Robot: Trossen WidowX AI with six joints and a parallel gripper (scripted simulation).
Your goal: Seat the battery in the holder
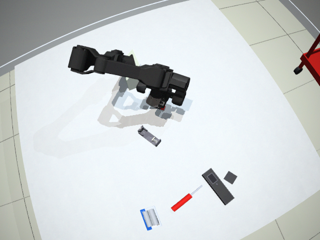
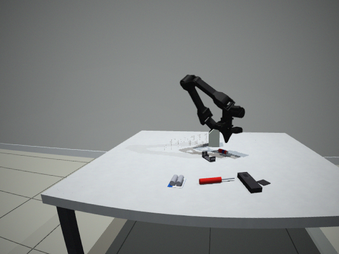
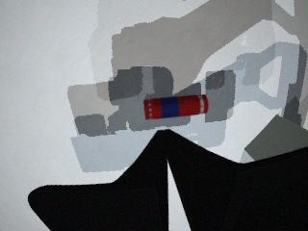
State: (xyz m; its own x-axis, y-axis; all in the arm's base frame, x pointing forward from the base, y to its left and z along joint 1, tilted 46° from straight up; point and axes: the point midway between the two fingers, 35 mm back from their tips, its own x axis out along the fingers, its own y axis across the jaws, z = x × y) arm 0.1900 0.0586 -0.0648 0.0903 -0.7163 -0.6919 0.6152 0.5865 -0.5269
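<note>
Right now the battery is 10 mm behind my gripper tip, 20 mm to the right of it and 60 mm below it. From my gripper tip the other things lie so: black remote 400 mm ahead, 110 mm to the left, 50 mm below; then red-handled screwdriver 400 mm ahead, 10 mm to the right, 60 mm below; then battery cover 380 mm ahead, 180 mm to the left, 60 mm below.
</note>
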